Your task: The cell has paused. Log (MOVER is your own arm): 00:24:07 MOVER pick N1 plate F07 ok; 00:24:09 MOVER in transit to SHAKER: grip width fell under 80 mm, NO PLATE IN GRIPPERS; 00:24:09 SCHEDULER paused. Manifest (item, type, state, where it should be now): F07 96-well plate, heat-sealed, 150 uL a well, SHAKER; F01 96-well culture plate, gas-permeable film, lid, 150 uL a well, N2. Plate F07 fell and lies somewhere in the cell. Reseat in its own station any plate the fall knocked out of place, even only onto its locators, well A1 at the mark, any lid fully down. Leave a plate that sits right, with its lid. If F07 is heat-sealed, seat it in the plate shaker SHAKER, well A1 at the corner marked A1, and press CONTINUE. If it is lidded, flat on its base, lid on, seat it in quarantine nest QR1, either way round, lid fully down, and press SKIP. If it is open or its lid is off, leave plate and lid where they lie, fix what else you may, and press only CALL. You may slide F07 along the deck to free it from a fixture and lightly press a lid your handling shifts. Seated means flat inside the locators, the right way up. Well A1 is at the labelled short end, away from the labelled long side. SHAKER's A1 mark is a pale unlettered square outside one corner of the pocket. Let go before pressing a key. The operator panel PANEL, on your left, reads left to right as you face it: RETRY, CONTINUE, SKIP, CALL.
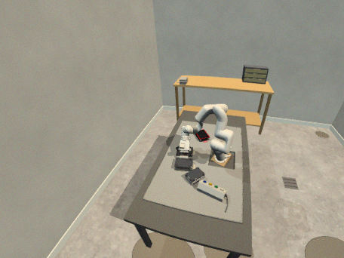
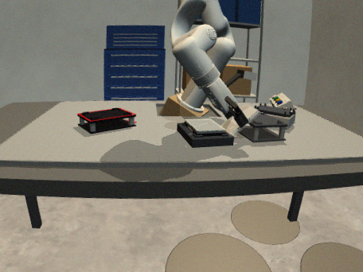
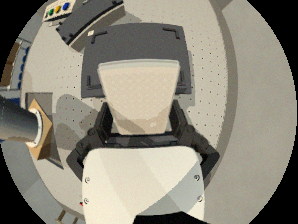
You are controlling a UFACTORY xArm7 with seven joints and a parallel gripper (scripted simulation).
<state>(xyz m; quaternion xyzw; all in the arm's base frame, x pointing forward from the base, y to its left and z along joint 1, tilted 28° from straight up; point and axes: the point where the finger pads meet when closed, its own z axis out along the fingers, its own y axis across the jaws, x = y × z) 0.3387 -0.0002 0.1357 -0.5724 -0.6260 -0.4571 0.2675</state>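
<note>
Now: the pale plate 10 mm to the left of my hand and 10 mm below it. The rest, counted from my hand: pale lid (100 mm to the right, 20 mm below, 10 mm ahead).
</note>
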